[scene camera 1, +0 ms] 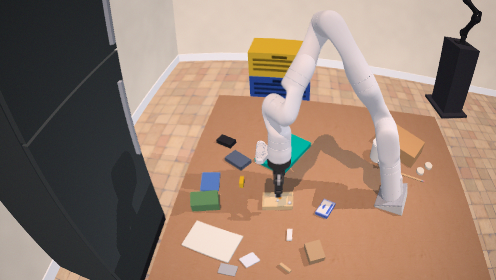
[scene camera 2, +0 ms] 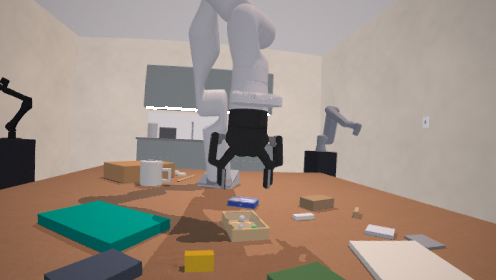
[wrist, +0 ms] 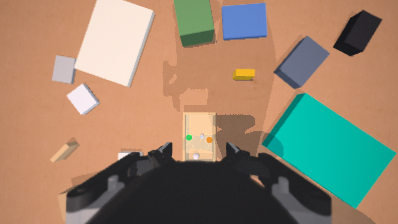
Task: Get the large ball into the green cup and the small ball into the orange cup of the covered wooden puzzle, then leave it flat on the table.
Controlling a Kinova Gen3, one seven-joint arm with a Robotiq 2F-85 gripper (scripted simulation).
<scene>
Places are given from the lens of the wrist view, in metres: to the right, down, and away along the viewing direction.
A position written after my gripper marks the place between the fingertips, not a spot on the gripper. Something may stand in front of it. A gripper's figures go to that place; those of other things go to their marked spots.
my gripper (wrist: 199, 148): 0.00, 0.06, 0.16
covered wooden puzzle (wrist: 199, 129): 0.00, 0.04, 0.22
blue block (wrist: 234, 26): 0.08, -0.19, 0.23
The marked spots on the covered wooden puzzle and the blue block are 0.24 m apart.
</scene>
